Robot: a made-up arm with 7 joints.
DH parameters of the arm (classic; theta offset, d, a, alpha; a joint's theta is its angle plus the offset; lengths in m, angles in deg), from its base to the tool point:
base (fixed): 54.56 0 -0.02 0
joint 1: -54.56 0.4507 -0.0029 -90
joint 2: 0 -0.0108 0.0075 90
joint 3: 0 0.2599 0.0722 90
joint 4: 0 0.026 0.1 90
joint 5: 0 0.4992 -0.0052 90
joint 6: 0 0.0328 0.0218 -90
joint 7: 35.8 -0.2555 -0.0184 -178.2
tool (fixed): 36.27 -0.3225 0 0
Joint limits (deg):
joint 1: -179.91..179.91
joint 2: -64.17..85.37
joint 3: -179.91..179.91
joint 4: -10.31..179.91
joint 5: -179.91..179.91
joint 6: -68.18..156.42
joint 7: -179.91..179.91
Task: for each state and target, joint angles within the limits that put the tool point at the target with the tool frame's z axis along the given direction. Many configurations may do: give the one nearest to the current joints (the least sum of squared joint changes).
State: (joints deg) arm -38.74 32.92 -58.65 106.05 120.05 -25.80 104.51
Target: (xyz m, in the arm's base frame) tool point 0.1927 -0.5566 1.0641 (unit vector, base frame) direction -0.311 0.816 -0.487
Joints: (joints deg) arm -25.85 22.09 -57.86 134.33 135.38 1.57 109.41
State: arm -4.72 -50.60 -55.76 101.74 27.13 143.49 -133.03
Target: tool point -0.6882 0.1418 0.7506 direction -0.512 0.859 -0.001
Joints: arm -41.21 -64.17 -94.91 144.71 32.60 121.20 -154.68
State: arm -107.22 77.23 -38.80 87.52 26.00 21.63 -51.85
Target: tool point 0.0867 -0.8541 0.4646 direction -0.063 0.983 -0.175
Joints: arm -69.13 68.54 -34.93 138.31 23.38 -24.68 -49.21
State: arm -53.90 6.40 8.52 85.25 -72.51 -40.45 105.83
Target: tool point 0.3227 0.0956 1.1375 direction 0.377 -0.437 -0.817
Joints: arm -17.61 6.81 38.06 139.71 -42.17 -65.41 102.54
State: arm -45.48 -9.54 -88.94 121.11 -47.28 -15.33 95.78
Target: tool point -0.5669 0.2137 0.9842 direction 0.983 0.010 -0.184
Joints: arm -91.00 -43.66 -71.09 109.60 -35.12 17.83 94.71
